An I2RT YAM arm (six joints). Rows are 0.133 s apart.
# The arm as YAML. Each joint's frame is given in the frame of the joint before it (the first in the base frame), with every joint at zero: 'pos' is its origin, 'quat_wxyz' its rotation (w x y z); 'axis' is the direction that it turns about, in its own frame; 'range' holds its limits. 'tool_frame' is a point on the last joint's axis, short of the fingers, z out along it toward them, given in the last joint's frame.
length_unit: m
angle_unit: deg
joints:
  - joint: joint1
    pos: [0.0, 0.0, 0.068]
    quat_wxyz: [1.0, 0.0, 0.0, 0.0]
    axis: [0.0, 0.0, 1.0]
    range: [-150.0, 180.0]
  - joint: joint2
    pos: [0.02, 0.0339, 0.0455]
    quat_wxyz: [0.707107, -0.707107, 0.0, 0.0]
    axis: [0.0, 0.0, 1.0]
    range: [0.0, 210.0]
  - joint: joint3
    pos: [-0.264, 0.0, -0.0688]
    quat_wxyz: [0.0, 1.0, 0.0, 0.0]
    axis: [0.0, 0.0, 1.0]
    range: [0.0, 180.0]
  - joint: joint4
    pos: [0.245, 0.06, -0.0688]
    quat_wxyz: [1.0, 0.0, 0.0, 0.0]
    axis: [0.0, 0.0, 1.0]
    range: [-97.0, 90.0]
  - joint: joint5
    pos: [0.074, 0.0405, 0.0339]
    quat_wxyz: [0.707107, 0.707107, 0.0, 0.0]
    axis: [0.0, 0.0, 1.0]
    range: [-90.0, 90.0]
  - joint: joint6
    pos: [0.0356, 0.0, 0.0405]
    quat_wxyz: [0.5, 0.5, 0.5, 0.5]
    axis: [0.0, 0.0, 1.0]
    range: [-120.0, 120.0]
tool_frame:
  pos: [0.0, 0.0, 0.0]
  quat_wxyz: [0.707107, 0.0, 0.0, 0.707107]
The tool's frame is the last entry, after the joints.
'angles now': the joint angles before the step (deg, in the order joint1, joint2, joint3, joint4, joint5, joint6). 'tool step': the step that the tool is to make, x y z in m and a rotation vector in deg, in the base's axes. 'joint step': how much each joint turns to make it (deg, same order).
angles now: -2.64, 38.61, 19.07, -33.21, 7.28, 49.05
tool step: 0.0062, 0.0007, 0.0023, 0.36, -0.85, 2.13
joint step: -0.01, 1.76, 0.61, 2.14, -1.62, -1.46
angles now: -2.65, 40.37, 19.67, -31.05, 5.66, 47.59
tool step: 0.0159, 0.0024, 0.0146, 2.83, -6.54, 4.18
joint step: -0.02, 2.13, 1.95, 6.65, -5.12, -1.07
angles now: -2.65, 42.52, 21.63, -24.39, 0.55, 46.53
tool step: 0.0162, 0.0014, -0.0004, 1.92, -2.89, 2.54
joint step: 0.05, 4.85, 0.22, 7.42, -3.21, -0.25
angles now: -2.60, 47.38, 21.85, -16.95, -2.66, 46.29
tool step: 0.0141, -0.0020, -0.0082, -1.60, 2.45, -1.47
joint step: 0.01, 6.62, 0.94, 3.30, 2.25, -0.21
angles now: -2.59, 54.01, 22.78, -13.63, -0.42, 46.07
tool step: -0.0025, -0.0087, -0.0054, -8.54, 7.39, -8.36
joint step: -0.46, 2.53, 1.64, -6.10, 11.89, -0.01
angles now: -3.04, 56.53, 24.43, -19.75, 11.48, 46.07
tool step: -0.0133, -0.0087, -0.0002, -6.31, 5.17, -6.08
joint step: -1.56, -1.90, 0.20, -6.79, 8.03, -0.23
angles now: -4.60, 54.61, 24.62, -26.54, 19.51, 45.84
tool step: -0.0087, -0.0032, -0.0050, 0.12, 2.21, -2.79
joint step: -1.20, -1.03, -0.96, -2.76, 0.92, 1.39
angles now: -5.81, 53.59, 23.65, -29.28, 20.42, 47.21
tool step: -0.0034, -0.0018, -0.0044, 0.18, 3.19, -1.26
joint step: -0.69, 1.00, 0.02, -2.37, 0.42, 0.45
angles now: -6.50, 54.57, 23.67, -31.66, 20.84, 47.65
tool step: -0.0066, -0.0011, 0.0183, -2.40, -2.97, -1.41
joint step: -0.18, -5.09, 1.78, -3.68, 2.38, 0.09
